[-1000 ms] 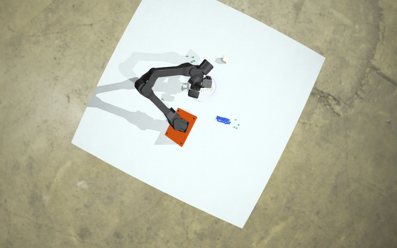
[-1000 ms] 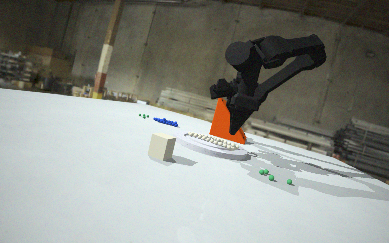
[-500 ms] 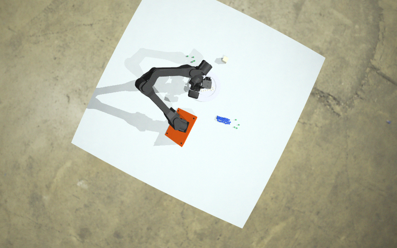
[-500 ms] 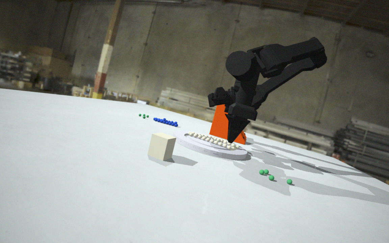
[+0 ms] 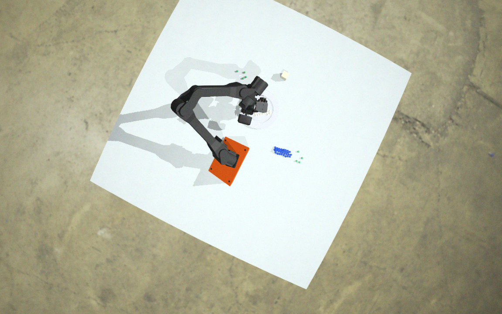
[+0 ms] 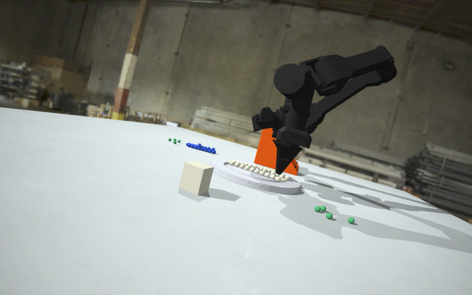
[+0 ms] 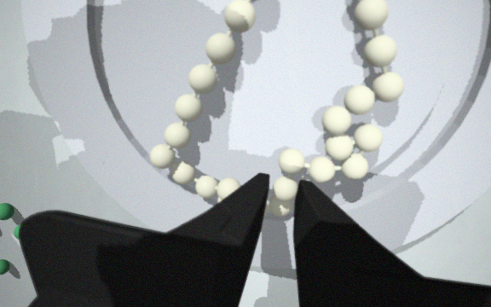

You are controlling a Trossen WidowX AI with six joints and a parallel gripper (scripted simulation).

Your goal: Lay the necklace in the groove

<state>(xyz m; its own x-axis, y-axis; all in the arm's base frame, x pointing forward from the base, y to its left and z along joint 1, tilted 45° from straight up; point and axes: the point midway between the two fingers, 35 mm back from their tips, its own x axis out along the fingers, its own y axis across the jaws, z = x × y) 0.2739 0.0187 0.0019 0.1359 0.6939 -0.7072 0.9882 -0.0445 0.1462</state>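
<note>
My gripper tip is 5 cm to the left of the round bead board, 1 cm short of it and 1 cm above it. The rest, counted from my gripper tip: cream cube 22 cm ahead, 12 cm to the right.
</note>
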